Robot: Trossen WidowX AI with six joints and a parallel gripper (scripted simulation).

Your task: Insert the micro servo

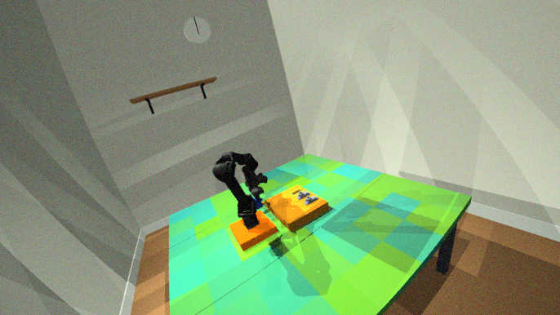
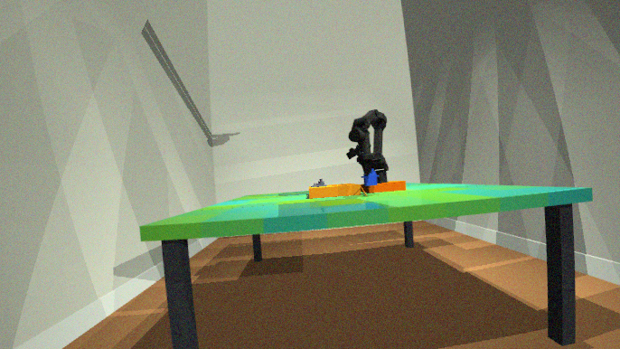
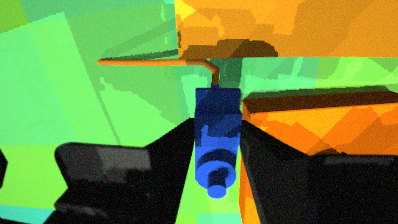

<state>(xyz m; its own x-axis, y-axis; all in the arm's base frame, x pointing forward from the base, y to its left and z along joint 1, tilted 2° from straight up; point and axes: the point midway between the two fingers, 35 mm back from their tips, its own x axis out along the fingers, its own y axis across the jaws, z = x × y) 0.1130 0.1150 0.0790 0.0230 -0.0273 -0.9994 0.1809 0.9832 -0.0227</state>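
My gripper tip is now 100 mm short of the orange deck, 130 mm to the left of it and 60 mm above it.
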